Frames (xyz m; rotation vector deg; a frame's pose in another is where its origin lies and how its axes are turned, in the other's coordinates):
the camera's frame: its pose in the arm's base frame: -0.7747 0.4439 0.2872 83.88 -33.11 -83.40
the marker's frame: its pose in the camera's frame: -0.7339 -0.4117 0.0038 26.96 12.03 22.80
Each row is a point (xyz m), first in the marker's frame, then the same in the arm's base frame.
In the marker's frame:
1: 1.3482 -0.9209 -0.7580
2: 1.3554 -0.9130 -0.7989
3: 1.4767 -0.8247 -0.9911
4: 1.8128 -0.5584 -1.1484
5: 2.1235 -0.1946 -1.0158
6: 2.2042 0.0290 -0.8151
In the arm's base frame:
1: 0.4061 0.4525 -0.4528
2: 0.4429 0.4576 -0.4325
3: 0.6346 0.3899 -0.2979
4: 0.8281 0.0749 -0.0297
5: 0.7290 -0.3326 0.2359
6: 0.5209 -0.5206 0.3706

